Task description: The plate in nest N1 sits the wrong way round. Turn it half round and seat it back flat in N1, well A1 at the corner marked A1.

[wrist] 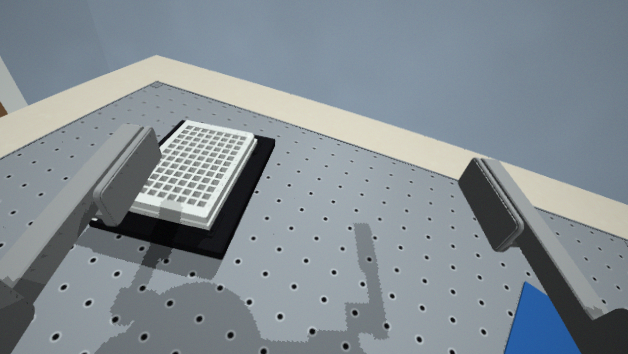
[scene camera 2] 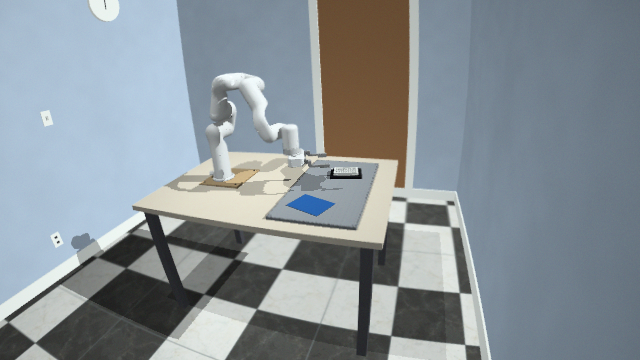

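The white plate (scene camera 2: pixel 346 171) (wrist: pixel 200 167) with a grid of square wells lies in the black nest (scene camera 2: pixel 359 175) (wrist: pixel 239 205), at the back of the grey board. In the wrist view the left finger covers the plate's left edge and part of the nest. The corner mark A1 cannot be read; a small white bit shows beside that finger at the nest's near left corner. My gripper (scene camera 2: pixel 327 160) (wrist: pixel 310 190) is open and empty, above the board. In the wrist view the plate lies left of the middle between the fingers, beyond and below the left fingertip.
A blue square (scene camera 2: pixel 310 205) (wrist: pixel 537 325) lies on the front part of the grey perforated board (scene camera 2: pixel 340 212) (wrist: pixel 310 230). The board lies on the wooden table (scene camera 2: pixel 210 202) (wrist: pixel 350 130). The arm stands on a brown base plate (scene camera 2: pixel 245 177) at the left. The gripper's shadow falls on the board.
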